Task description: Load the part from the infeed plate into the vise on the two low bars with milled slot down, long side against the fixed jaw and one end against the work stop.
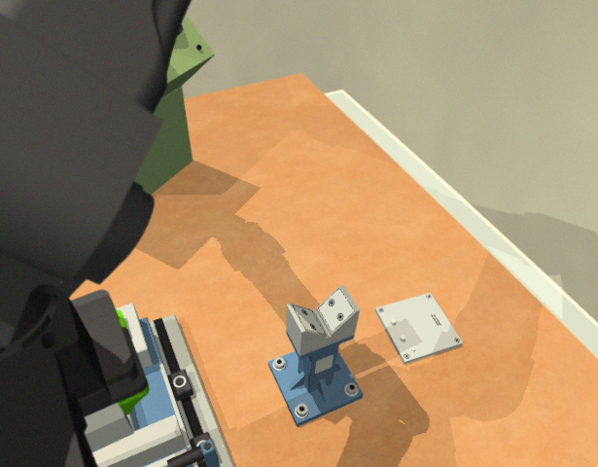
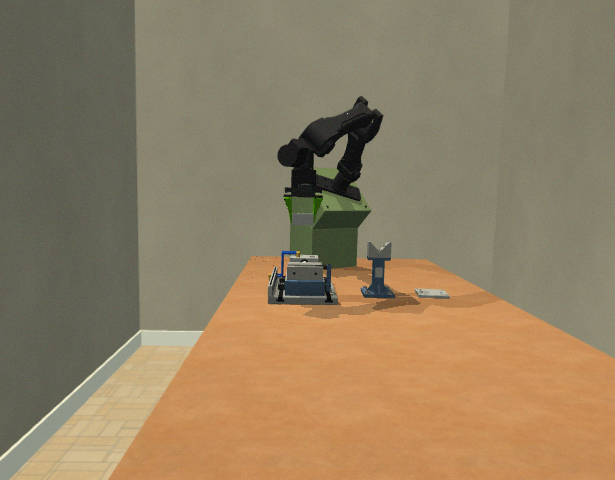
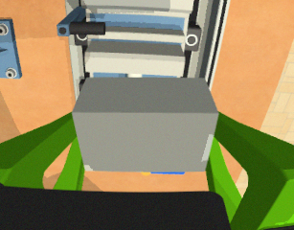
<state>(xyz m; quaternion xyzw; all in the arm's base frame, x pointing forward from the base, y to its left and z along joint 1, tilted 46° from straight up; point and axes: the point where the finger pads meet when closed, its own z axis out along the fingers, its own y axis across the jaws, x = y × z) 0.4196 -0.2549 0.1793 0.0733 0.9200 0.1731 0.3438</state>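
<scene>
The moving jaw is 3 cm behind my hand, 1 cm to the left of it and 15 cm below it. Also, from my hand: fixed jaw: 4 cm ahead, 1 cm to the left, 15 cm below; then grey part: right at my hand; then work stop: 1 cm ahead, 6 cm to the left, 13 cm below.
</scene>
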